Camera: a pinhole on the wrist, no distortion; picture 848 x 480 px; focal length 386.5 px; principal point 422.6 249.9 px. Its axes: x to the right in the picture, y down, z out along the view. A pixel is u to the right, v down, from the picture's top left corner.
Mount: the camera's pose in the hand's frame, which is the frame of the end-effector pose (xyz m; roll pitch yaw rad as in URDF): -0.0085 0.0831 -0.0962 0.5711 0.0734 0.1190
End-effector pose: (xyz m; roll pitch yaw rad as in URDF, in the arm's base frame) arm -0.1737 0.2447 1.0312 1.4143 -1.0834 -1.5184
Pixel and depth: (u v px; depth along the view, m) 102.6 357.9 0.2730
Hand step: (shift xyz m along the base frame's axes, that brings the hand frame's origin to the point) -0.1970 0.0899 -0.1763
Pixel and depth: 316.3 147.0 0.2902
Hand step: -0.1278 -0.0962 -0.0999
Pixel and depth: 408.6 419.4 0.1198
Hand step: -0.0258 0.0590 0.0308
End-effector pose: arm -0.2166 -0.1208 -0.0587 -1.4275 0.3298 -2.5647
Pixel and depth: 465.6 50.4 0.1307
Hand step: -0.0472 0.0046 0.0267
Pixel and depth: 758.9 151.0 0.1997
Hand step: -0.1520 -0.1280 -0.0158
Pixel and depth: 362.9 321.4 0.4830
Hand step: 0.1664 -0.3019 0.1574
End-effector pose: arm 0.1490 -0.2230 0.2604 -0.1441 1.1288 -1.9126
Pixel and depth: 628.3 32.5 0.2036
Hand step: -0.1251 -0.0347 -0.1099
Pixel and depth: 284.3 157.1 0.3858
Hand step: -0.2279 -0.0854 0.1751
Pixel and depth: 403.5 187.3 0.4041
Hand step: -0.2218 -0.1575 0.0762
